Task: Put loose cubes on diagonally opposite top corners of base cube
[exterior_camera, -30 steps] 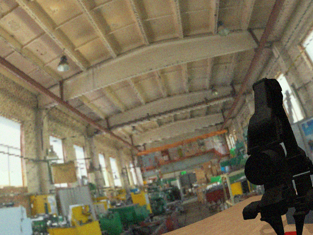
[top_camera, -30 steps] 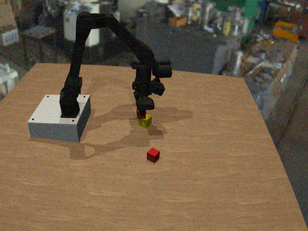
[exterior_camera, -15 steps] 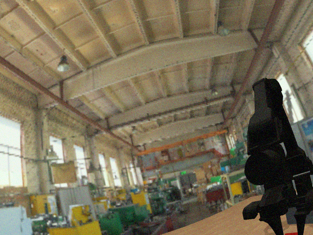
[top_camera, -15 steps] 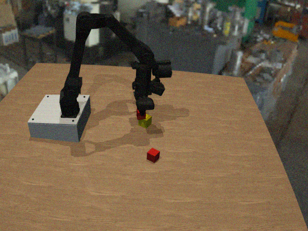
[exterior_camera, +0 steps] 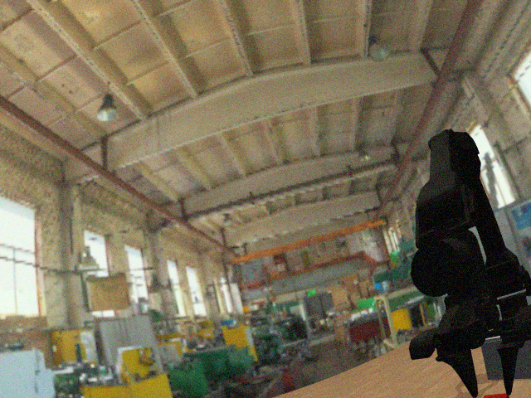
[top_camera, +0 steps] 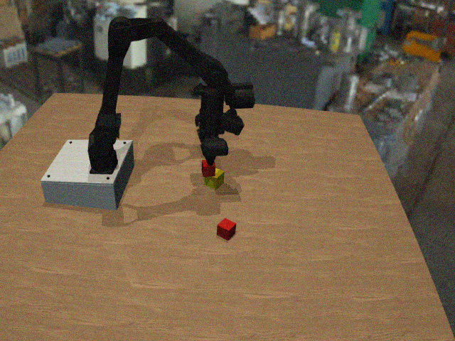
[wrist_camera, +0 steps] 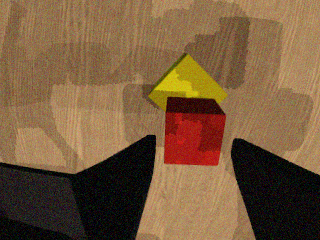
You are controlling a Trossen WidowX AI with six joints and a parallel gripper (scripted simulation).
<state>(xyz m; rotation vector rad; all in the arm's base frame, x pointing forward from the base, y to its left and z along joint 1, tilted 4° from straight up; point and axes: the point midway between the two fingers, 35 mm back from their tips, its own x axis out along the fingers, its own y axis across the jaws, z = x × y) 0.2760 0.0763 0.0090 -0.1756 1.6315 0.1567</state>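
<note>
The yellow cube is 2 cm ahead of my gripper tip, 1 cm to the left of it and 6 cm below it.
</note>
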